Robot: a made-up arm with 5 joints.
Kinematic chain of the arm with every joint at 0, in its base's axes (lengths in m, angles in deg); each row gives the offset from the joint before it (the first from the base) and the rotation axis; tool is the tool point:
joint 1: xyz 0 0 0.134 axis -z
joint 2: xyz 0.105 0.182 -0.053 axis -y
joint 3: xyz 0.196 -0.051 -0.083 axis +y
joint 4: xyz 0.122 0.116 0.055 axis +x
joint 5: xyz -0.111 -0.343 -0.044 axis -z
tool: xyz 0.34 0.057 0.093
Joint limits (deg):
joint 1: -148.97..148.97
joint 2: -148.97..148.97
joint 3: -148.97..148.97
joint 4: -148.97..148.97
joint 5: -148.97..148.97
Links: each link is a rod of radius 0.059 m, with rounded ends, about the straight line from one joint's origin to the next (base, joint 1, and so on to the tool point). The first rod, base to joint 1, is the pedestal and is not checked.
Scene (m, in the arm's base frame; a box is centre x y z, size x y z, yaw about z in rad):
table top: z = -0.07
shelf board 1: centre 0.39 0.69 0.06 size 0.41 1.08 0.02 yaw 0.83
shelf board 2: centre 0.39 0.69 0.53 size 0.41 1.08 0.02 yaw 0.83
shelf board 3: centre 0.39 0.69 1 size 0.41 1.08 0.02 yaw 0.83
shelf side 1: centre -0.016 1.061 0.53 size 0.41 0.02 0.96 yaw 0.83
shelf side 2: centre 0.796 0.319 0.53 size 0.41 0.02 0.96 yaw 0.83
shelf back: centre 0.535 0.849 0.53 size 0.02 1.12 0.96 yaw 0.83
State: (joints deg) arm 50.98 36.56 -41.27 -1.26 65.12
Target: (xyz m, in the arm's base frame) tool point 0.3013 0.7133 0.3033
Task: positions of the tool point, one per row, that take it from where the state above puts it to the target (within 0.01 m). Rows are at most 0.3 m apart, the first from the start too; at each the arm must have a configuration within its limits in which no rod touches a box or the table.
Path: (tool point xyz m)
1: -0.1472 -0.4214 0.4112
2: -0.1535 -0.3452 0.5202
3: -0.1596 -0.1724 0.6165
4: -0.1388 0.0704 0.6282
5: -0.0650 0.3088 0.5176
6: 0.0630 0.4527 0.3033
7: 0.1233 0.5575 0.3232
8: 0.2054 0.6476 0.3217
9: 0.3013 0.7133 0.3033

